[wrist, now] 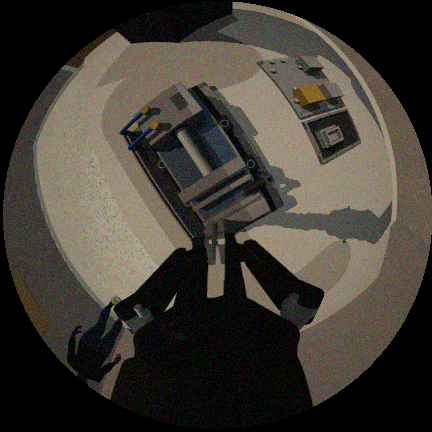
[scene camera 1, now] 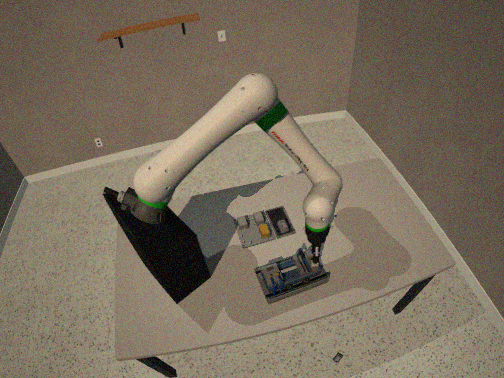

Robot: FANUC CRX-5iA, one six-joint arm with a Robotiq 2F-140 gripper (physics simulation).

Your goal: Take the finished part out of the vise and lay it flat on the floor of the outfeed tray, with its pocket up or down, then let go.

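Places are measured from the arm's base along level axes (x ahead, y left, z up), in millimetres.
Pixels of known places: gripper, fingertip midpoint: [wrist: 216, 229] [scene camera 1: 314, 264]; arm's base, origin of the base link: [scene camera 1: 147, 213].
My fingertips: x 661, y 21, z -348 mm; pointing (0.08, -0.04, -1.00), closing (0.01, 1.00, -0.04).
Note:
For each thing: its top centre in the pictures, then the offset to it from my fingertips. "spot": a spot on its surface instead.
- vise, middle of its top: [wrist: 194, 162] [scene camera 1: 292, 266] dz +3, dx -99, dy -15 mm
- pale grey block, surface spot: [wrist: 242, 209] spot: dz -3, dx -24, dy +41 mm
- dark outfeed tray, surface spot: [wrist: 325, 160] spot: dz -82, dx -87, dy +250 mm
- grey part with a pocket, middle of its top: [wrist: 334, 134] [scene camera 1: 283, 223] dz -55, dx -146, dy +269 mm
- grey plate, middle of its top: [wrist: 307, 80] [scene camera 1: 253, 228] dz -88, dx -297, dy +256 mm
- yellow block, middle of its top: [wrist: 312, 92] [scene camera 1: 264, 229] dz -52, dx -240, dy +231 mm
The vise [scene camera 1: 292, 271] [wrist: 214, 181] stands on the table, with a round screw bar running to its grey jaw. A pale grey block [wrist: 242, 209] shows at its near end in the wrist view; whether it is the finished part or a jaw I cannot tell, and no pocket shows there. My gripper [scene camera 1: 315, 262] [wrist: 216, 229] is shut with nothing between its fingers, its tips at this near end of the vise. The dark outfeed tray [scene camera 1: 291, 223] [wrist: 325, 160] lies beyond the vise; one grey part with a pocket [scene camera 1: 283, 225] [wrist: 330, 135] sits in it.
A grey plate [scene camera 1: 252, 241] [wrist: 285, 80] adjoins the tray and bears a yellow block [scene camera 1: 264, 230] [wrist: 309, 95] and grey blocks. Two blue handles [wrist: 142, 137] stand at the vise's far end. A person [wrist: 95, 345] shows at the lower left of the wrist view.

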